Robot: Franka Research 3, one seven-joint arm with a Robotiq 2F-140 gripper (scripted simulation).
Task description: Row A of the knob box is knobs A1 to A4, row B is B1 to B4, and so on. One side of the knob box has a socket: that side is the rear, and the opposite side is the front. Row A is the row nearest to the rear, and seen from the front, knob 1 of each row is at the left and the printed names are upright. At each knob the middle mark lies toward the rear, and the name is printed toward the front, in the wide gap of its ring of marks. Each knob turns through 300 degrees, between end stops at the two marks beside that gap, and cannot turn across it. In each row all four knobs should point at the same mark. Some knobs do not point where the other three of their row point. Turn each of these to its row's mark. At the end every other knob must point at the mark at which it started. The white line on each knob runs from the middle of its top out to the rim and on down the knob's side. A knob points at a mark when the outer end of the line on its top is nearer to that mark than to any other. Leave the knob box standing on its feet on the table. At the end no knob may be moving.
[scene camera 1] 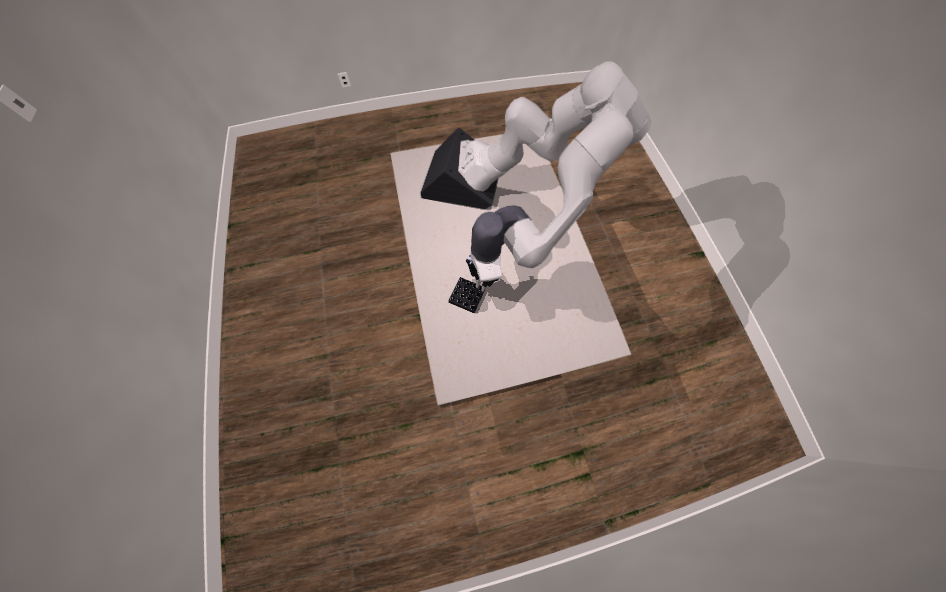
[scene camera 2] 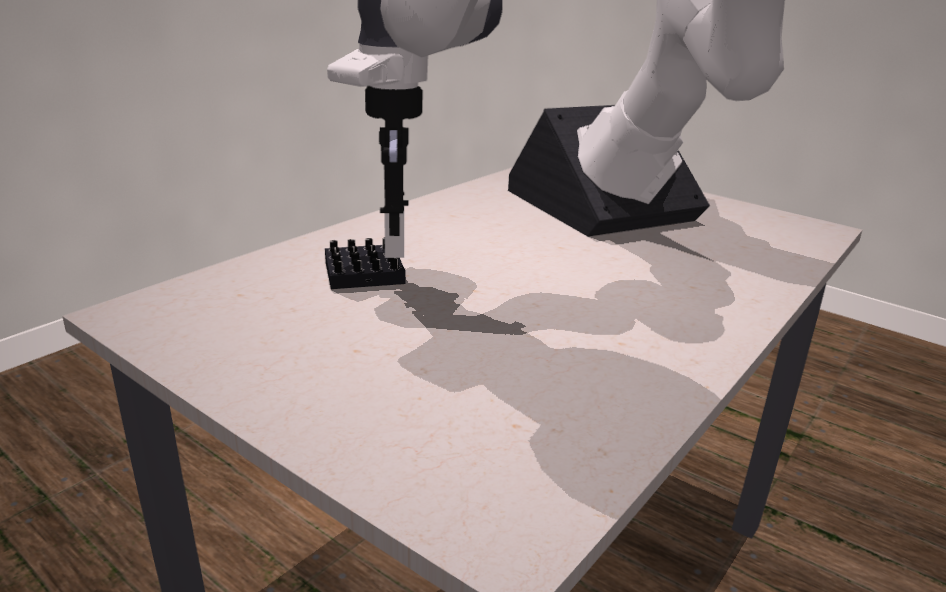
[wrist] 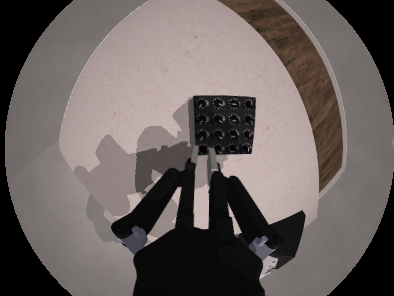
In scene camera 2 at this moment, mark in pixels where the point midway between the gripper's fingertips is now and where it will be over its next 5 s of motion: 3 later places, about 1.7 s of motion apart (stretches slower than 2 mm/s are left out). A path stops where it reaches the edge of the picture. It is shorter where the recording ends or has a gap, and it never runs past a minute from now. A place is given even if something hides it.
My gripper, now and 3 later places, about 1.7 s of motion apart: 394, 253; 395, 261; 384, 232; 364, 220
